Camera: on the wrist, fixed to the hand. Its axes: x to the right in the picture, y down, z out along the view.
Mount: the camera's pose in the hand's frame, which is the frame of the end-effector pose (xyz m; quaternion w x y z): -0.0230 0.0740 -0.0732 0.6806 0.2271 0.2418 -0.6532
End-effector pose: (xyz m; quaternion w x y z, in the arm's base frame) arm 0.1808 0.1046 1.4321 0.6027 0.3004 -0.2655 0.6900
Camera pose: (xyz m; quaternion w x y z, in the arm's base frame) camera 0.1027 0.1326 1.3652 0.8569 0.3479 0.3180 0.2089
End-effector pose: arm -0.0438 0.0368 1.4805 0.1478 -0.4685 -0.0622 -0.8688
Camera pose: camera -0.0668 -0.0469 1.4186 0.3455 0.0346 0.5099 0.7870
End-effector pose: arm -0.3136 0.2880 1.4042 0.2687 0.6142 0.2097 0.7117
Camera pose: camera -0.3928 0.2188 1.4217 0.4576 0.1700 0.7706 0.4098
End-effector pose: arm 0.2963 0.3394 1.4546 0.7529 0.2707 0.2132 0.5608
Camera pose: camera 0.1902 0.3463 1.4470 0.7657 0.0804 0.6313 -0.0931
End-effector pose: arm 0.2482 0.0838 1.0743 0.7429 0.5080 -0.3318 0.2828
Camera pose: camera 0.1930 0.1748 1.0790 0.6552 0.6628 0.3499 -0.0946
